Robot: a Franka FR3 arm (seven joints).
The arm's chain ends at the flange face. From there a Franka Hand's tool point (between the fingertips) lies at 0.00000 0.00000 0.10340 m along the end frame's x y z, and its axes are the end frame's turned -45 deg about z.
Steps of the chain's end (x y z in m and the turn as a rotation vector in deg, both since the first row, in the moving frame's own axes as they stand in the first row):
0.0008, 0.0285, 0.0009, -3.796, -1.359, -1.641
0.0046, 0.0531, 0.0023, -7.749, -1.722, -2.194
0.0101, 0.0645, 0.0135, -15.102, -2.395, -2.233
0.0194, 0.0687, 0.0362, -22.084, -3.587, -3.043
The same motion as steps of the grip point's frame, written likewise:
-0.0261, 0.0239, 0.0006, -1.723, -3.645, -1.641
-0.0462, 0.0487, 0.0013, -4.262, -6.697, -2.194
-0.0602, 0.0692, 0.0098, -8.985, -12.372, -2.233
-0.0662, 0.0862, 0.0284, -13.079, -18.152, -3.043

